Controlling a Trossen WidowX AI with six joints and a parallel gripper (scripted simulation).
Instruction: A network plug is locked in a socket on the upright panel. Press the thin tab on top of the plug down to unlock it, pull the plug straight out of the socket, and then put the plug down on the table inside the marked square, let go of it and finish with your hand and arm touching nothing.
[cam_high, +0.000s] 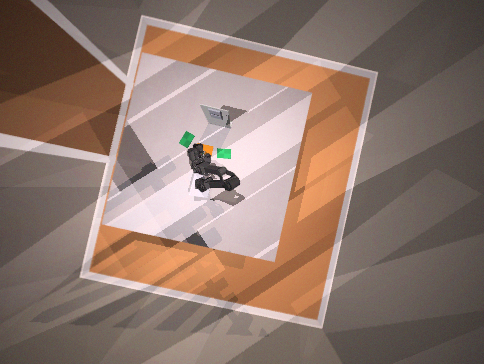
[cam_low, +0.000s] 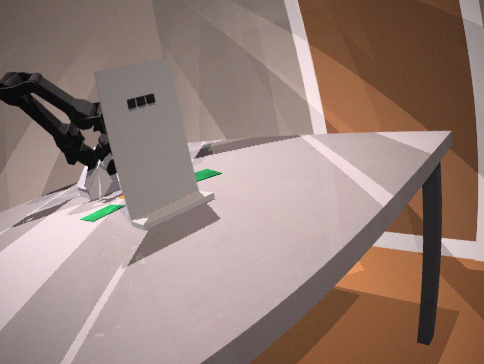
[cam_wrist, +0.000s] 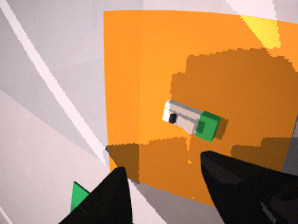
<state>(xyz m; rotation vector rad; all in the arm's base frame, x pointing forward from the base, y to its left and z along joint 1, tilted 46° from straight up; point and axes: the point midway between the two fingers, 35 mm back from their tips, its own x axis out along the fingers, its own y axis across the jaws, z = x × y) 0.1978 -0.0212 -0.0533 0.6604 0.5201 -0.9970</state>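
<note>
Right now my gripper tip is 4 cm above the network plug, 1 cm to the left of it and 1 cm short of it. The rest, counted from my gripper tip: orange square 5 cm below, 1 cm ahead; grey upright panel 23 cm ahead, 10 cm to the right, 9 cm above.
</note>
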